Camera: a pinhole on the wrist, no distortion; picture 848 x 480 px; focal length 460.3 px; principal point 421.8 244.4 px. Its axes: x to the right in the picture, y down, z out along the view. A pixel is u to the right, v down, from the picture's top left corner.
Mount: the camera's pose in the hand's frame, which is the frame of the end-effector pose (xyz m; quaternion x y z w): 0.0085 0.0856 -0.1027 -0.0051 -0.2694 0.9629 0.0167
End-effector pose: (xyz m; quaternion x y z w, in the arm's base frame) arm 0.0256 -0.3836 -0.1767 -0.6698 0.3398 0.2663 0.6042
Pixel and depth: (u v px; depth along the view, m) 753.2 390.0 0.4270
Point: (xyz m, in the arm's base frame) 0.0279 -0.1427 0.1883
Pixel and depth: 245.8 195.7 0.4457
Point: 0.2361 -0.1022 -0.2775
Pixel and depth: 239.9 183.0 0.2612
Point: 0.1191 -0.2597 -0.2623
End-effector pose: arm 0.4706 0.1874 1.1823 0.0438 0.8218 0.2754 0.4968
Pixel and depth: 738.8 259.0 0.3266
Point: 0.7433 0.1088 1.2561
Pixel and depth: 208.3 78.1 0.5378
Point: 0.7356 0.4320 0.8012
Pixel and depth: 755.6 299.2 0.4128
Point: 0.8422 0.0404 1.2610
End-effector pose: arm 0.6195 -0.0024 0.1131 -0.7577 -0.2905 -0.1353 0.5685
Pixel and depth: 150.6 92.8 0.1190
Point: 0.7113 0.0279 0.1054
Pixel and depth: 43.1 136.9 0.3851
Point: 0.8112 0.3554 0.2359
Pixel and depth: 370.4 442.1 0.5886
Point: 0.3699 0.3477 0.4004
